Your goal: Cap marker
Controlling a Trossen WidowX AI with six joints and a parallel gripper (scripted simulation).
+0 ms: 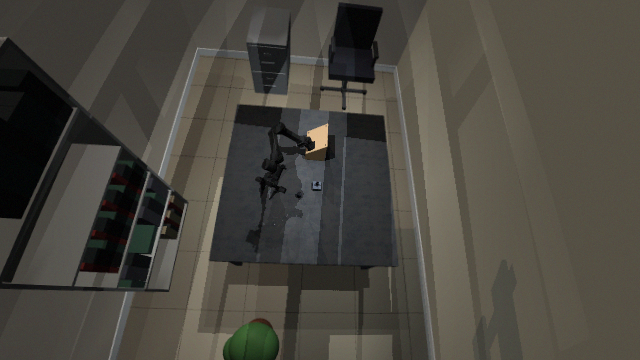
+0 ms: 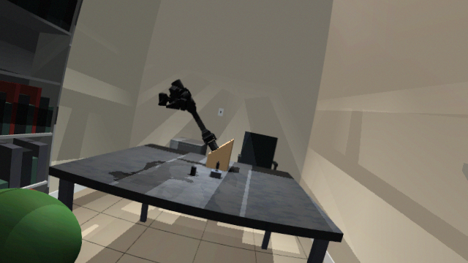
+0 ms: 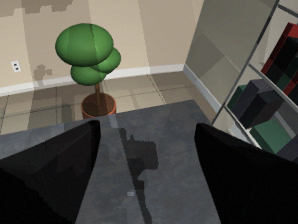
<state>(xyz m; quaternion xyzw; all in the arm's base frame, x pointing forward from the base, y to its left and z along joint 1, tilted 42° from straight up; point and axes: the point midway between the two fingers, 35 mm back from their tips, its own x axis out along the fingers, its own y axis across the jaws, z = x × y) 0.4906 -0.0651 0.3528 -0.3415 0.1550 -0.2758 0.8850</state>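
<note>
Now: the marker cap 150 mm behind my gripper tip, 210 mm to the left of it and 340 mm below it. Also, from my gripper tip: holder block 220 mm behind, 340 mm to the left, 340 mm below.
</note>
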